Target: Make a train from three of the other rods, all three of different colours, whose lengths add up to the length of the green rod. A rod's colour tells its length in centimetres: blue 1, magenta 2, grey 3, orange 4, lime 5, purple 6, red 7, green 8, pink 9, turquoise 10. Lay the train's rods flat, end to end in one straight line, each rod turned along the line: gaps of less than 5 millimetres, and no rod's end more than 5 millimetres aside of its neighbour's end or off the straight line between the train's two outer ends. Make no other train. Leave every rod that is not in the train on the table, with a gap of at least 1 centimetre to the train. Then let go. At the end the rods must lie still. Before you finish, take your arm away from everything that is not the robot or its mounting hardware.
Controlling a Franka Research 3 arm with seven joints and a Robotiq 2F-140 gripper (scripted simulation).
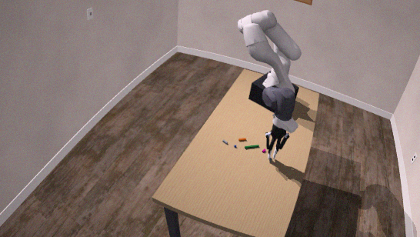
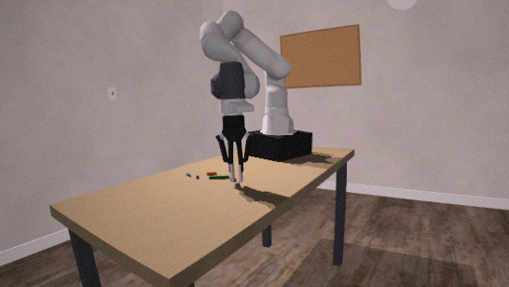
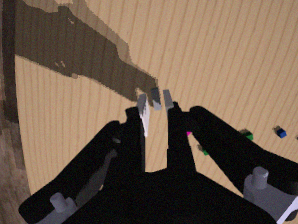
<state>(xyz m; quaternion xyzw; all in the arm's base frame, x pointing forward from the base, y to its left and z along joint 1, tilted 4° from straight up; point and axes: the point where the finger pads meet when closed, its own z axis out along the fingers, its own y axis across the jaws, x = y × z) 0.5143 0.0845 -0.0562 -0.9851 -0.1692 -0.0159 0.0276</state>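
Now: hand 2 cm past the blue rod, 21 cm to the left of it and 5 cm above it. Round my hand: magenta rod 5 cm behind, 5 cm to the right, 5 cm below; green rod 5 cm behind, 12 cm to the right, 5 cm below; orange rod 9 cm behind, 19 cm to the right, 5 cm below.
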